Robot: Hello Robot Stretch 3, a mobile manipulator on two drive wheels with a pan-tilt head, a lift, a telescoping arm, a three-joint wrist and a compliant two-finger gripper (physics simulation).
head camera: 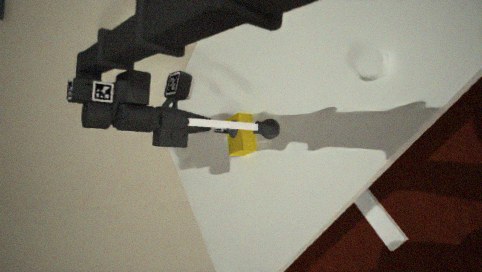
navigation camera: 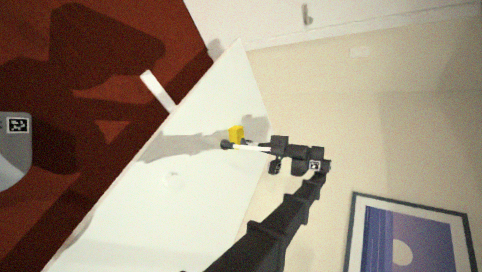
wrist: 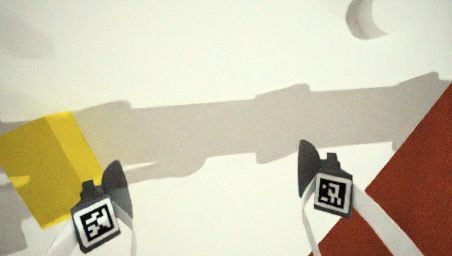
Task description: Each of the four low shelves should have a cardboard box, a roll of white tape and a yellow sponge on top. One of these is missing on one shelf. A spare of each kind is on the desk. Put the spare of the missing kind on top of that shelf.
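Places are measured from the robot's base along level axes (x ahead, y left, z up), in metres.
Where they show: gripper, between the fingertips: [head camera: 257,129] [navigation camera: 230,143] [wrist: 213,169].
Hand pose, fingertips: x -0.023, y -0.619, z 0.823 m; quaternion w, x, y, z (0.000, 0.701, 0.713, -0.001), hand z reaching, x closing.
After its pixels a point has its place.
A yellow sponge [head camera: 242,145] @[x 0.016, y -0.743, z 0.765 m] [navigation camera: 236,133] @[x 0.009, y -0.746, z 0.763 m] [wrist: 40,165] @[x -0.022, y -0.783, z 0.765 m] lies on the white desk [head camera: 310,190] @[x 0.100, y -0.550, z 0.720 m] [navigation camera: 210,200] @[x -0.292, y -0.635, z 0.720 m] [wrist: 200,60] @[x -0.111, y -0.621, z 0.720 m]. A white round thing, seemingly the tape roll [head camera: 371,65] @[x -0.147, y -0.408, z 0.744 m] [navigation camera: 171,179] @[x -0.140, y -0.405, z 0.744 m] [wrist: 362,22] @[x -0.142, y -0.436, z 0.727 m], stands on the desk, apart from the sponge. My gripper [head camera: 251,129] @[x -0.023, y -0.619, z 0.823 m] [navigation camera: 235,143] @[x -0.023, y -0.619, z 0.823 m] [wrist: 213,169] @[x -0.023, y -0.619, z 0.823 m] is open with no object between its fingers, above the desk. In the wrist view the sponge is left of the left finger, which overlaps its edge in the picture. In the head view the fingers partly hide the sponge. The low shelves and a cardboard box do not show.
A white desk leg [head camera: 382,220] [navigation camera: 159,91] stands beyond the desk's edge over the red-brown floor [head camera: 445,190] @[x 0.127, y -0.579, z 0.000 m] [wrist: 420,200] @[x 0.570, y 0.432, z 0.000 m]. A beige wall [head camera: 75,200] @[x 0.322, y -1.713, z 0.933 m] [navigation camera: 375,125] @[x 0.103, y -1.519, z 1.353 m] borders the desk and bears a framed picture [navigation camera: 420,240] @[x -0.390, y -1.053, z 1.533 m]. My grey base [navigation camera: 15,150] @[x -0.099, y -0.122, z 0.160 m] shows at the left in the navigation view.
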